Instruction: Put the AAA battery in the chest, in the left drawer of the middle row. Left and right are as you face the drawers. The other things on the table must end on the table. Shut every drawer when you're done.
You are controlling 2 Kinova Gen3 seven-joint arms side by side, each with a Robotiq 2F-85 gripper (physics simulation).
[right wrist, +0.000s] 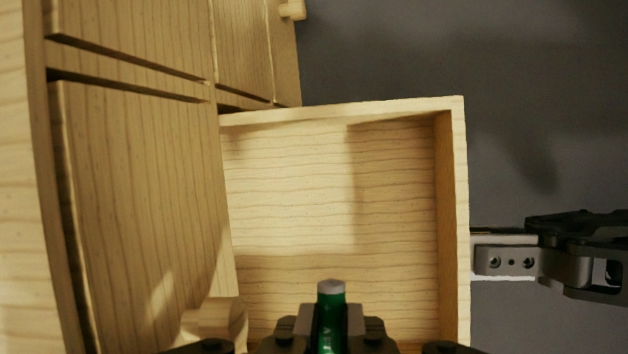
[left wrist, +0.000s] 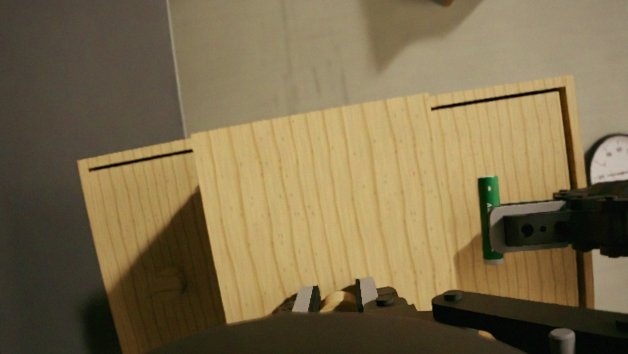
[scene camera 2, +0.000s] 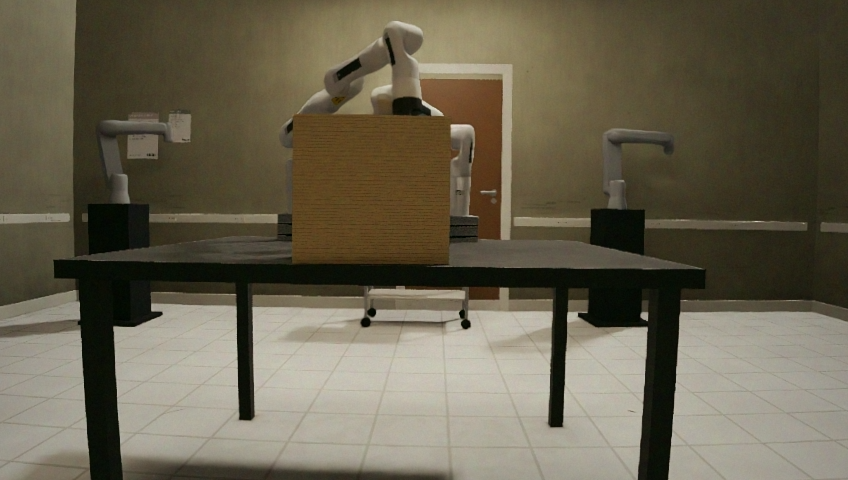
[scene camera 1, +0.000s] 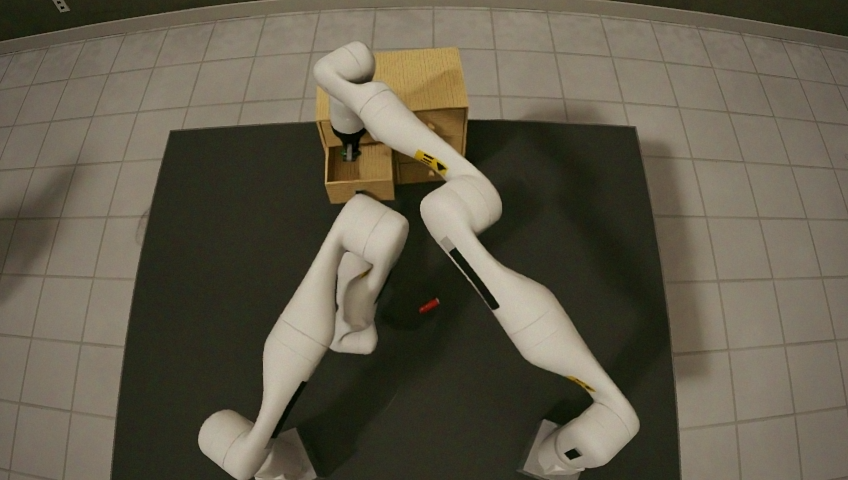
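Pixels of known places: left gripper, fingertip midpoint: (right wrist: pixel 456 251) (left wrist: pixel 341 307) (scene camera 1: pixel 360 192); right gripper, fingertip midpoint: (right wrist: pixel 331 328) (left wrist: pixel 486 228) (scene camera 1: pixel 353 153); left arm's base at its link origin: (scene camera 2: pixel 456 214) (scene camera 1: pixel 281 462); right arm's base at its link origin: (scene camera 1: pixel 559 453).
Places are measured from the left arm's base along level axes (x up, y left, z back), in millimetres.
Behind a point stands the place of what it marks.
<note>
The green AAA battery (scene camera 1: pixel 344 153) (left wrist: pixel 489 192) @(x 133, y -211, z -629 mm) (right wrist: pixel 331 307) @(x 137, y -240, z -629 mm) is in my right gripper (scene camera 1: pixel 349 157) @(x 130, y -229, z -632 mm) (right wrist: pixel 331 328) @(x 130, y -229, z -632 mm), which is shut on it above the back part of the open drawer. That left middle drawer (scene camera 1: pixel 374 193) @(x 45, y -264, z -574 mm) (left wrist: pixel 320 200) @(x 54, y -191, z -579 mm) (right wrist: pixel 445 175) @(x 66, y -273, z -578 mm) is pulled out of the wooden chest (scene camera 1: pixel 416 77) @(x 210, y -386, z -762 mm) (scene camera 2: pixel 371 190) @(x 54, y -330, z -852 mm), and the part of its floor that shows is bare. My left gripper (left wrist: pixel 341 307) @(x 55, y -233, z -576 mm) (right wrist: pixel 456 251) @(x 55, y -233, z -576 mm) is shut on the drawer's knob (left wrist: pixel 340 301) @(x 56, y -223, z -559 mm), at the front face. The closed top left drawer (left wrist: pixel 525 135) @(x 174, y -192, z -677 mm) (right wrist: pixel 140 200) @(x 171, y -287, z -673 mm) is behind the battery.
A red cylindrical battery (scene camera 1: pixel 429 305) @(x -84, y -356, z -339 mm) lies on the dark table (scene camera 1: pixel 208 237) @(x -98, y 193, z -593 mm) between the arms. My right forearm (scene camera 1: pixel 410 133) @(x 453, y -344, z -441 mm) crosses in front of the chest's right column. My left arm (scene camera 1: pixel 368 228) @(x 390, y -263, z -320 mm) stands close in front of the open drawer.
</note>
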